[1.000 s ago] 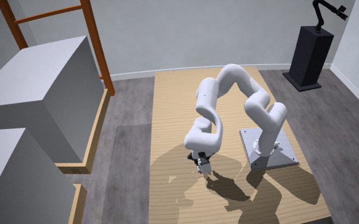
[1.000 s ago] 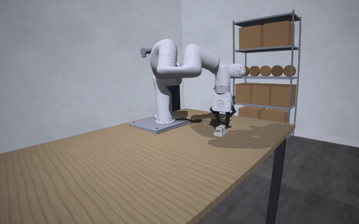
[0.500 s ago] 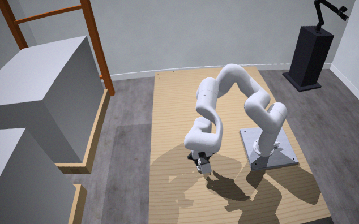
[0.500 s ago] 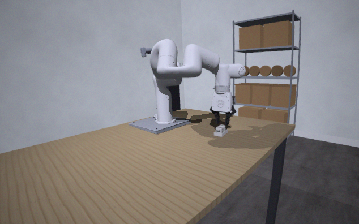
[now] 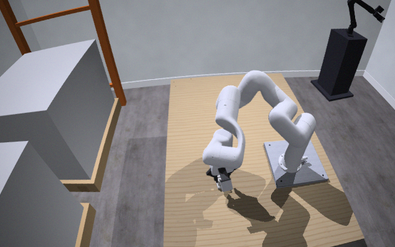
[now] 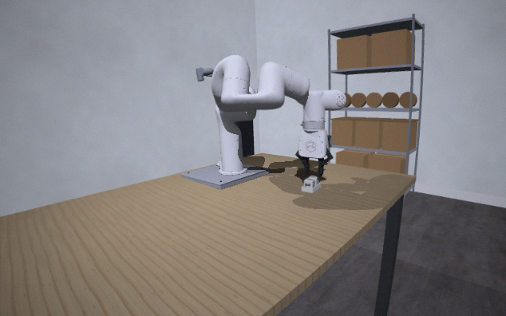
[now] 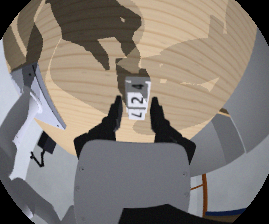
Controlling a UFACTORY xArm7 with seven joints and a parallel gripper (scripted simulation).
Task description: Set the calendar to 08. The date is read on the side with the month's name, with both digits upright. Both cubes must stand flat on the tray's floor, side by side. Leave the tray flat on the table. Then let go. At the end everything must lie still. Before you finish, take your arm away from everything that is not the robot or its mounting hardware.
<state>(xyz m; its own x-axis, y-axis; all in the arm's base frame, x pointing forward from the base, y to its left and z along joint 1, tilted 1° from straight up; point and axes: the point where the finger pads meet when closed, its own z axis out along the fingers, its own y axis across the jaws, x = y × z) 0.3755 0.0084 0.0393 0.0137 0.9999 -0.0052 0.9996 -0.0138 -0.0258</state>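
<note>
My hand is 40 mm above the white digit cube. Also, from my hand: white tray: 60 mm below, 20 mm to the right.
</note>
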